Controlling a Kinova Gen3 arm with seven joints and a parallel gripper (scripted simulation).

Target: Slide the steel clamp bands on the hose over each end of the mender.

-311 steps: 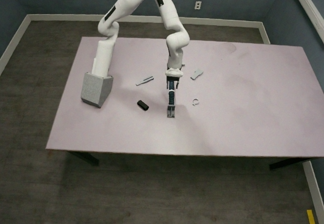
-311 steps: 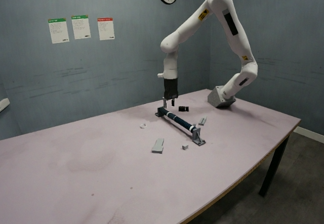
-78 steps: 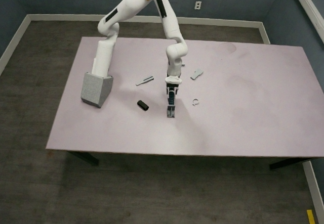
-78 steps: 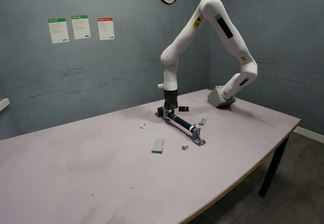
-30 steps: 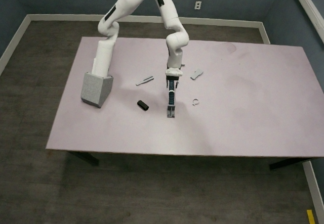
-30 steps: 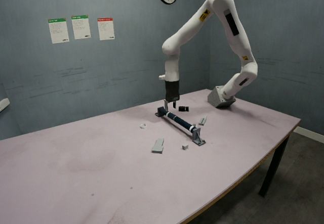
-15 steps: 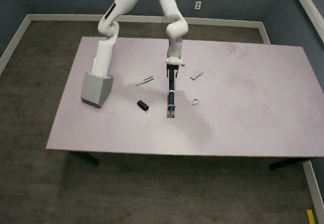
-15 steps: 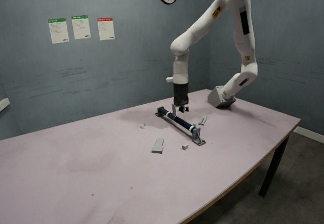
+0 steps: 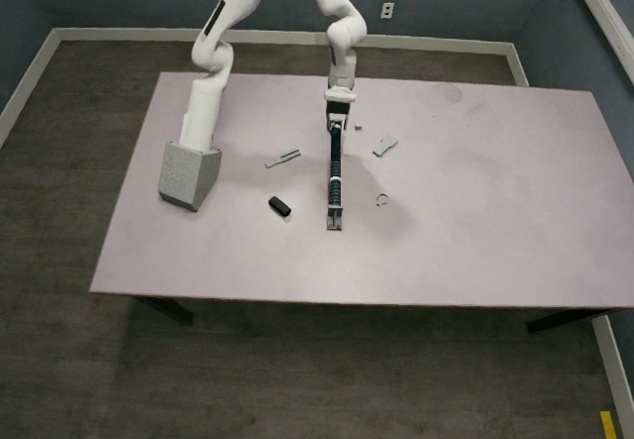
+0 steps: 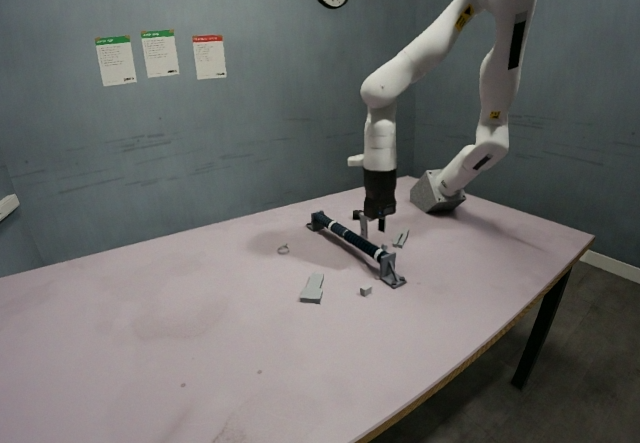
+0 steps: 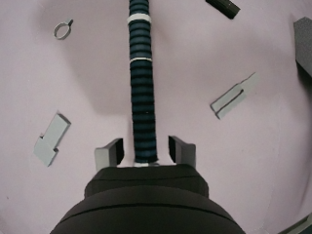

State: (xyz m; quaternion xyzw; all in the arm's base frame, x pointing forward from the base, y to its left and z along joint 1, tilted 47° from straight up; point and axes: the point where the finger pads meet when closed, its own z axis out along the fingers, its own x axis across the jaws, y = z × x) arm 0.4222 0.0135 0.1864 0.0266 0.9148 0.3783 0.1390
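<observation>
My gripper is now 10 cm above the grey block, 9 cm to the right of it and 8 cm short of it.
</observation>
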